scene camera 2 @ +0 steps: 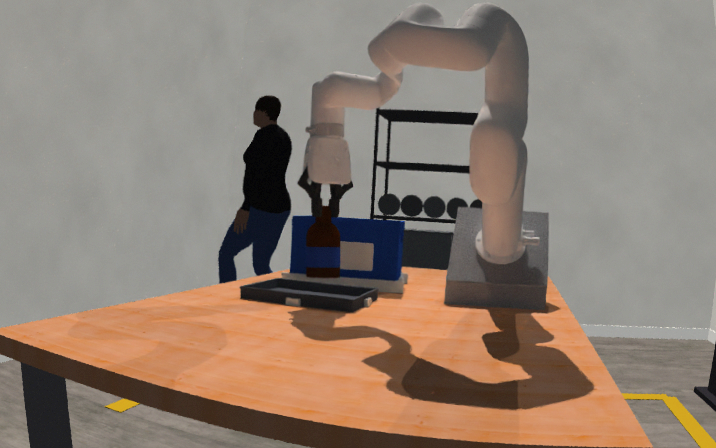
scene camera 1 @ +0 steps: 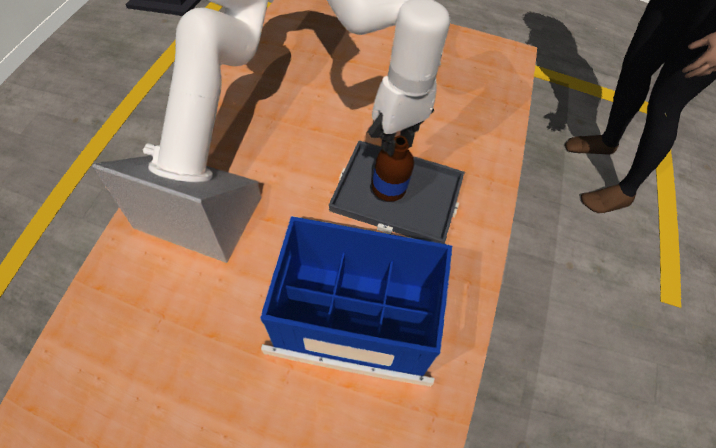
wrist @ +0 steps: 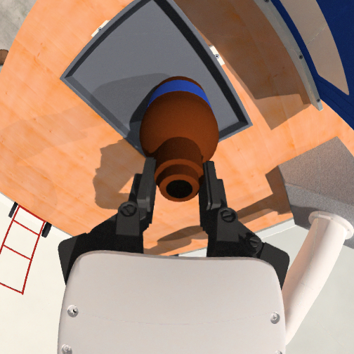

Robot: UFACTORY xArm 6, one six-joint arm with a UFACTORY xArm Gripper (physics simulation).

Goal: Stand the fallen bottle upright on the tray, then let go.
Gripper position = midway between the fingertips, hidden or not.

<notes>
I see my gripper [scene camera 2: 325, 217] and a brown bottle [scene camera 1: 392, 174].
The brown bottle is seen too in the wrist view [wrist: 178, 129]. My gripper also shows in scene camera 1 [scene camera 1: 396, 146] and in the wrist view [wrist: 178, 172].
</notes>
